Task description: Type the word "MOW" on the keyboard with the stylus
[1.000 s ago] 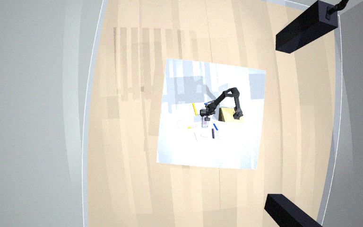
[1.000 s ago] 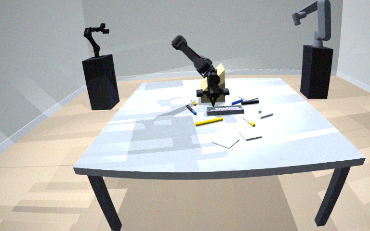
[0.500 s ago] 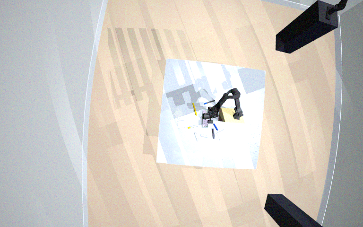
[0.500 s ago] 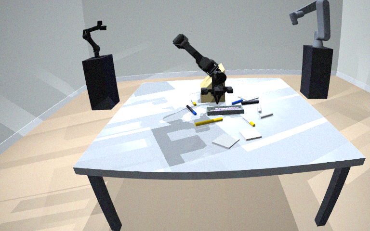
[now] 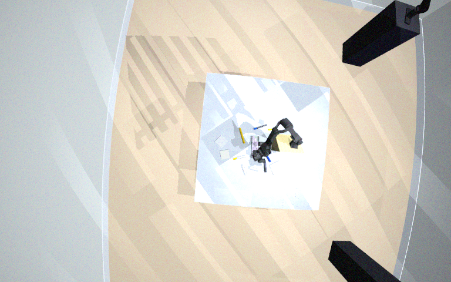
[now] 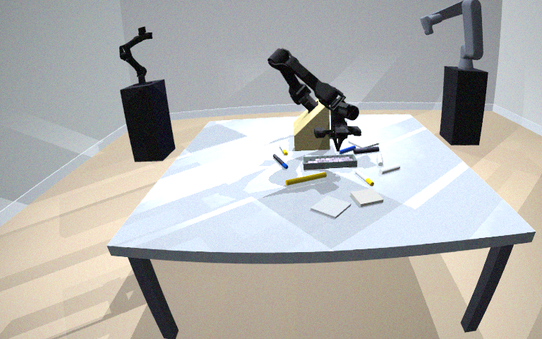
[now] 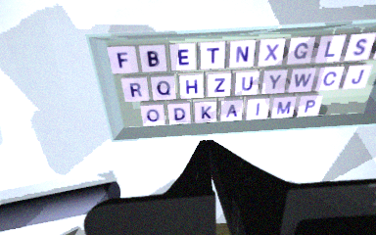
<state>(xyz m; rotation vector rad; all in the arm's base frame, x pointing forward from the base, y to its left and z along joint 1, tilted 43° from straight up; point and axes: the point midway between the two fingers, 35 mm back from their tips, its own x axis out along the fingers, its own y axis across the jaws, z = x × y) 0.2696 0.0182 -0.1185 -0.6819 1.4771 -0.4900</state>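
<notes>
Now: gripper tip 80 mm past the blue stylus, 30 mm to the right of it and 30 mm above it. Also, from my gripper tip: yellow marker 180 mm ahead, 130 mm to the right, 30 mm below; dark grey pen 140 mm to the left, 80 mm behind, 30 mm below; blue-tipped pen 230 mm to the right, 30 mm below, 30 mm ahead.
</notes>
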